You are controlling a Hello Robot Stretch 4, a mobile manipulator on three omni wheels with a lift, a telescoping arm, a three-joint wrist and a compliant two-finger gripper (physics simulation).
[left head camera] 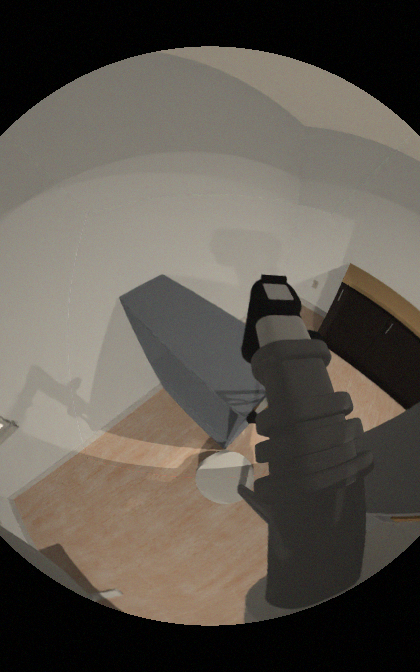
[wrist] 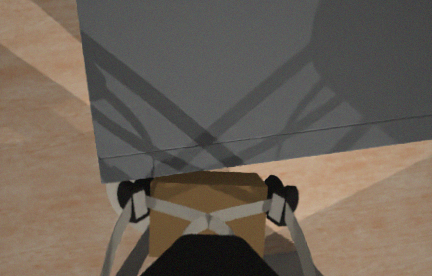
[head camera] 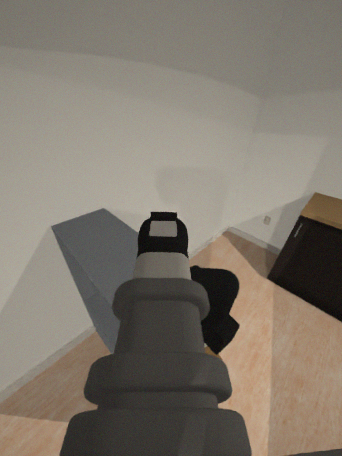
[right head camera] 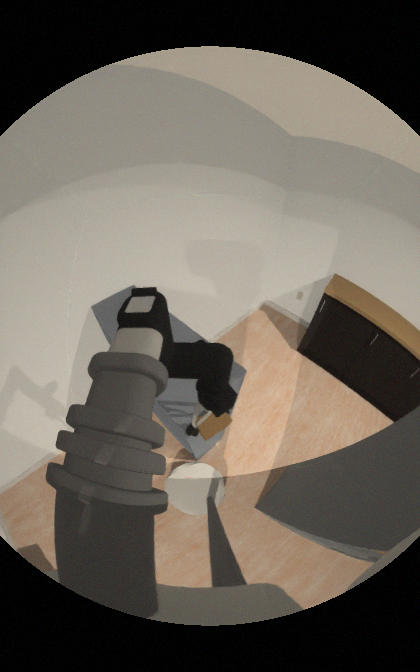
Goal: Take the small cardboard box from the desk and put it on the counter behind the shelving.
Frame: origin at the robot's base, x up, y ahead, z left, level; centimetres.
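Seen in the pictures: gripper, fingertip midpoint: [wrist: 209, 189].
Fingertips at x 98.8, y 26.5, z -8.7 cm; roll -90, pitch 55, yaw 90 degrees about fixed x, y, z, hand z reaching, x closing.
A point is followed by its place in that frame.
The small cardboard box [right head camera: 216, 426] [wrist: 207, 192] @[z -8.1, x 103.5, y 27.1 cm] is held between the two fingertips of my gripper [wrist: 209, 189] @[z -8.7, x 98.8, y 26.5 cm]. The gripper is shut on it, with one dark pad against each side in the wrist view. In the head camera view a sliver of the box shows below the black wrist. The counter [head camera: 325, 207] @[z -138.8, x 88.2, y 138.2 cm] [left head camera: 380, 300] [right head camera: 372, 310] has a light wooden top and dark fronts. It stands at the right by the wall, apart from the gripper. The desk does not show in these views.
A grey cabinet [head camera: 97, 245] @[z 27.8, x 103.2, y 66.4 cm] [left head camera: 190, 340] [right head camera: 107, 310] [wrist: 150, 30] @[z 2.9, x 103.2, y 34.4 cm] stands by the left wall, very near the box in the wrist view. A large dark grey panel [left head camera: 395, 460] [right head camera: 340, 500], seemingly shelving, is close on the right. The round white base part [left head camera: 225, 480] [right head camera: 195, 487] is below.
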